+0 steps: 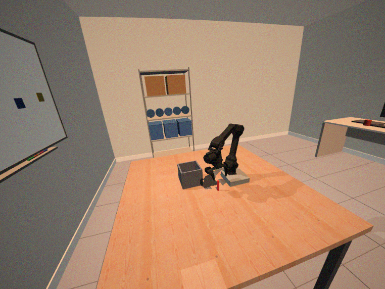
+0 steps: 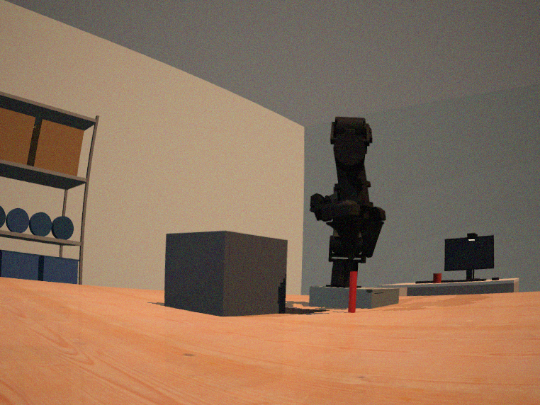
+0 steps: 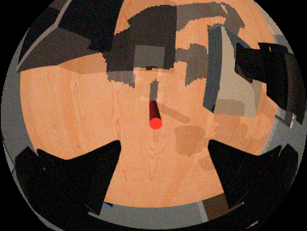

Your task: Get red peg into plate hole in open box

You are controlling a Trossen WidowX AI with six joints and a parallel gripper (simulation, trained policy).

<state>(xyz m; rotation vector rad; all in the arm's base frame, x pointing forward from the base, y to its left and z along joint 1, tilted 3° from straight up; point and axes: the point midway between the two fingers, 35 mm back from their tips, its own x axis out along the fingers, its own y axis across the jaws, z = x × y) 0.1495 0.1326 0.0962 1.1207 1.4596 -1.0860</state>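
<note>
The red peg lies 7 cm below my gripper tip, 1 cm to the right of it and 1 cm ahead of it. Also, from my gripper tip: light plate (19 cm ahead, 17 cm to the right, 6 cm below).
</note>
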